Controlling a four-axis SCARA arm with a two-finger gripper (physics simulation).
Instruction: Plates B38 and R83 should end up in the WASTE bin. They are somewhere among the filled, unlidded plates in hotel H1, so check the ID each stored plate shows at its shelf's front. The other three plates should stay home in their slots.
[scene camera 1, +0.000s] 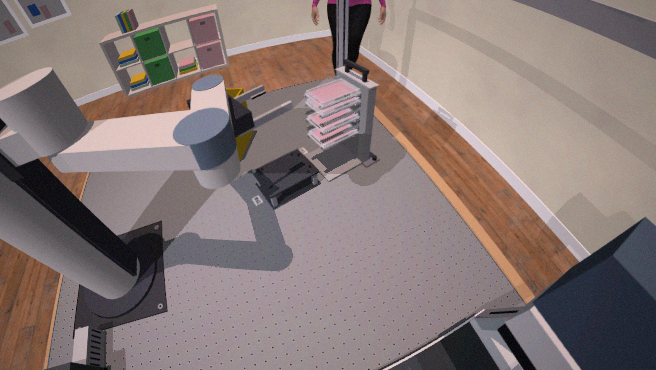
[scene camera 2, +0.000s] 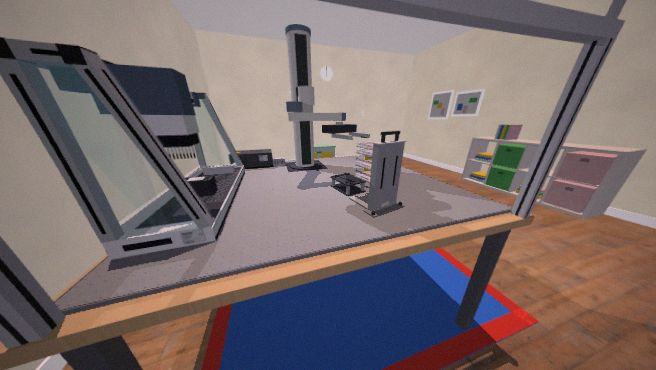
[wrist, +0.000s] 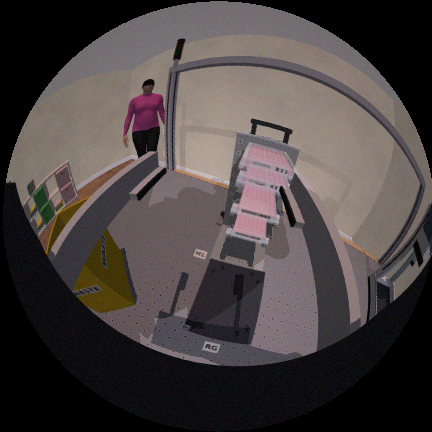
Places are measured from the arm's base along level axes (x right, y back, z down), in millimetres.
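Where they show: gripper, fingertip midpoint: (scene camera 1: 276, 95) (scene camera 2: 360, 136) (wrist: 222, 167); arm's base, link origin: (scene camera 1: 122, 277) (scene camera 2: 305, 166).
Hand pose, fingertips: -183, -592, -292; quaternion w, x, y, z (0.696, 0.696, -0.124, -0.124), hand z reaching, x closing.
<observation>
Things, the pixels of their top centre, and the offset from my fingertips, as dx, dy, dz. "spot": a spot on its surface instead.
- top plate, top centre: (wrist: 268, 153) (scene camera 1: 332, 89) (scene camera 2: 374, 143) +14, -150, +13
- second plate, top centre: (wrist: 265, 167) (scene camera 1: 332, 98) +14, -150, +41
- lowest plate, top centre: (wrist: 251, 213) (scene camera 1: 333, 130) (scene camera 2: 371, 175) +14, -150, +154
- yellow WASTE bin, top centre: (wrist: 63, 229) (scene camera 1: 218, 100) -210, +156, +79
- RG label, surface spot: (wrist: 211, 346) spot: +78, +122, +279
- framed machine, surface spot: (scene camera 2: 160, 240) spot: +768, -259, +244
Hotel H1 (scene camera 1: 368, 117) (scene camera 2: 387, 175) (wrist: 244, 141) holds several unlidded plates with pink wells, one above another. The top plate (scene camera 1: 334, 91) (wrist: 267, 156) shows a front ID that looks like B33 or B38, too coarse to tell. The second plate (wrist: 265, 176) has a label partly hidden by a finger. The lowest plate (scene camera 1: 332, 134) (wrist: 251, 226) shows no readable ID. The yellow WASTE bin (scene camera 1: 244, 145) (wrist: 107, 280) is left of the hotel in the wrist view, its inside hidden. My gripper (scene camera 1: 274, 99) (scene camera 2: 360, 135) (wrist: 222, 167) is open and empty, facing the hotel's front from a short distance.
A low black stand (scene camera 1: 287, 175) (scene camera 2: 346, 182) (wrist: 225, 300) is in front of the hotel, near the RG label (wrist: 211, 346). A framed machine (scene camera 2: 160, 240) stands at the left in scene camera 2. A person (scene camera 1: 350, 25) (wrist: 146, 115) stands beyond the table.
</observation>
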